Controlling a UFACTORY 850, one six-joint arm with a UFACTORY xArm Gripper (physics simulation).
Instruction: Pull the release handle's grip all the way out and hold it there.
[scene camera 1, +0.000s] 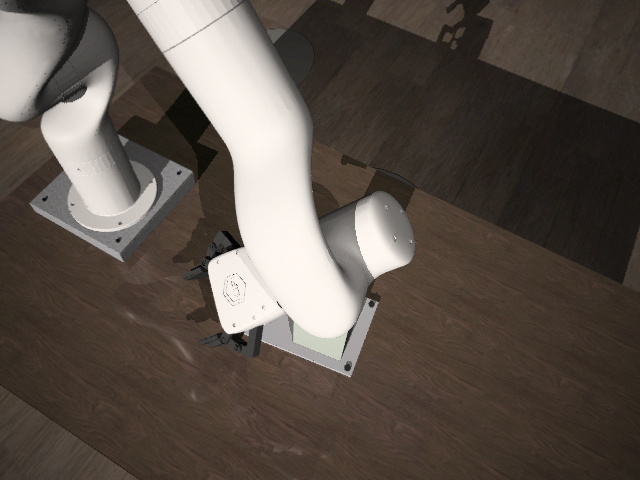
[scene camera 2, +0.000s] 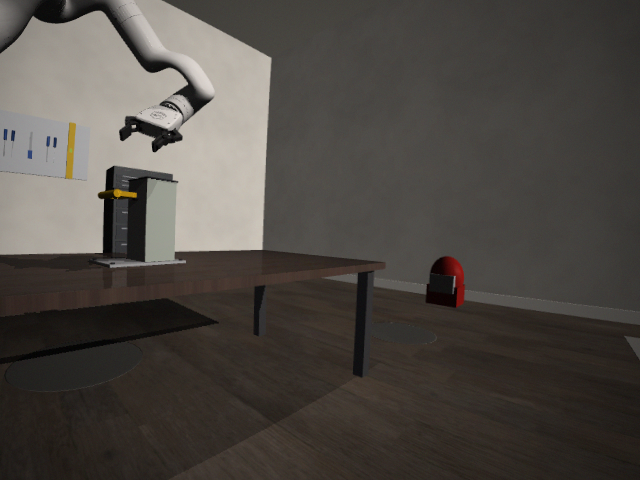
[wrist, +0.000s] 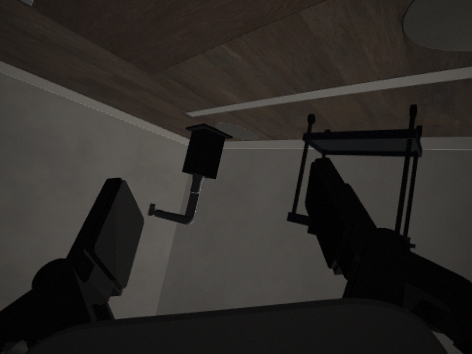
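Observation:
The release handle's yellow grip (scene camera 2: 117, 194) sticks out from the dark side of an upright pale green housing (scene camera 2: 161, 222) (scene camera 1: 317, 345) in scene camera 2. In scene camera 1 the arm and gripper hide the grip and the housing's top. The housing stands on a light grey base plate (scene camera 1: 362, 330) (scene camera 2: 111, 264) on the table. My gripper (scene camera 1: 192, 311) (scene camera 2: 138, 144) (wrist: 221, 190) is open and empty. It hangs well above the grip and the housing, apart from both, its fingers pointing away from the wrist at a slant. The wrist view does not show the handle.
The arm's grey mounting block (scene camera 1: 170, 192) is bolted to the brown table (scene camera 1: 465, 351) (scene camera 2: 289, 264). A dark drawer cabinet (scene camera 2: 109, 206) shows behind the housing. A red object (scene camera 2: 447, 267) is on the floor. A dark frame (wrist: 362, 134) shows far off in the wrist view.

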